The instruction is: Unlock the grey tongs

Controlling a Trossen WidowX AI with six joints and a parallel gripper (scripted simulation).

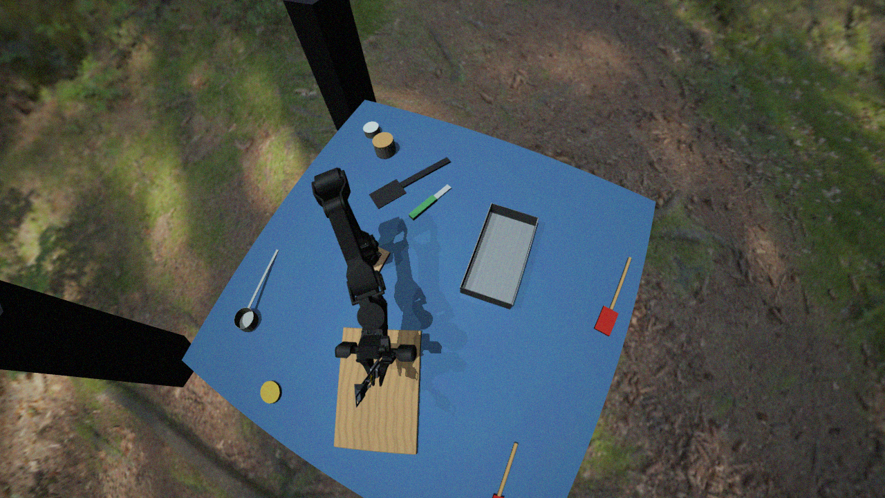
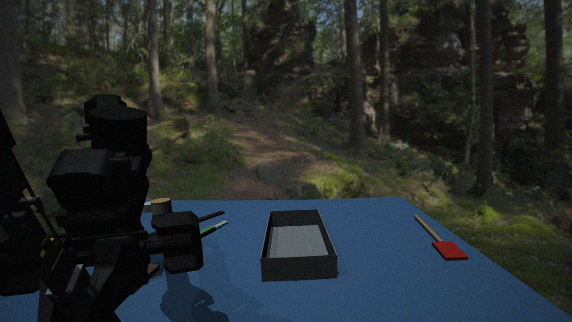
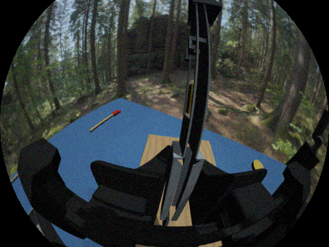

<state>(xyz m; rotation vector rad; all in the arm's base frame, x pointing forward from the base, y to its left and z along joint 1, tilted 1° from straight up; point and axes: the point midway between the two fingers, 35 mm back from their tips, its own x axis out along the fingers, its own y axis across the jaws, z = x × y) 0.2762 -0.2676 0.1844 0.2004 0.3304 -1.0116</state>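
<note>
Now: the wooden board 3 cm behind my gripper tip, 3 cm to the right of it and 17 cm below it. Round my gripper tip: black spatula: 36 cm behind, 60 cm to the left, 18 cm below; then roasting tin: 6 cm ahead, 51 cm to the left, 15 cm below; then yellow disc: 31 cm behind, 24 cm to the right, 17 cm below.
</note>
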